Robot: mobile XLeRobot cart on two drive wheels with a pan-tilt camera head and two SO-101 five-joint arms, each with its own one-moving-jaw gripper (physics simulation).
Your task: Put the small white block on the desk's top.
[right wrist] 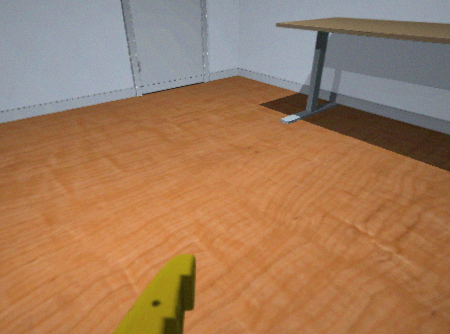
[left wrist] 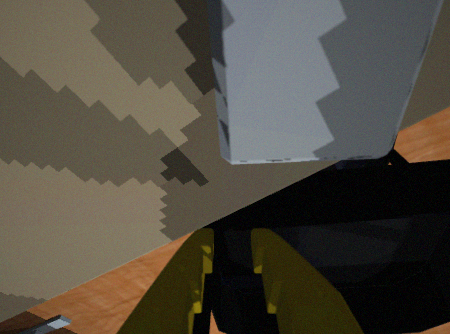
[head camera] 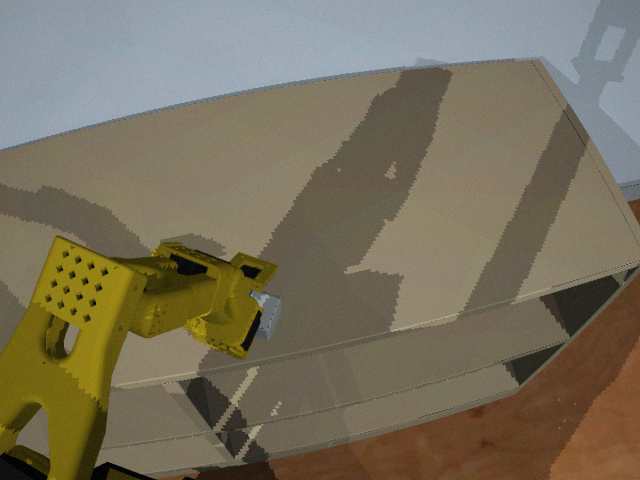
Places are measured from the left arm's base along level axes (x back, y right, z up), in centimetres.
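Pixels of known places: left hand at its tool point: (left wrist: 213, 244) (head camera: 223, 348); right hand at its tool point: (right wrist: 194, 274).
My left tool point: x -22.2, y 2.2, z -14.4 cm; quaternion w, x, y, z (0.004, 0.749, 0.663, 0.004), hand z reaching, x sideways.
Note:
Behind a point stands the place of what it marks.
The small white block (head camera: 268, 313) {x -26.8, y 5.5, z -13.7 cm} (left wrist: 277, 90) sits by the front edge of the desk's tan top (head camera: 463, 155) {x -54.3, y 22.6, z -16.5 cm} (left wrist: 71, 217) {x -21.7, y -3.8, z -16.5 cm}, right at the end of my left gripper. It fills the upper part of the left wrist view. My left gripper (head camera: 248, 333) (left wrist: 233, 238) {x -22.2, y 2.2, z -14.4 cm} is shut, its two yellow jaws side by side with nothing between them; the block lies beyond the tips. My right gripper (right wrist: 185, 269) shows only one notched jaw, so it is open and empty, low over the wooden floor.
The desk has lower shelves (head camera: 412, 354) {x -37.4, y 22.9, z -43.0 cm} under its top. The robot's black base (left wrist: 343, 235) {x 7.0, y 18.4, z -37.5 cm} stands on the floor below the desk edge. In the right wrist view a tan table (right wrist: 361, 27) {x 202.2, y -94.8, z -5.5 cm} on a grey leg (right wrist: 317, 72) {x 245.7, y -93.7, z -42.0 cm} stands by the far wall.

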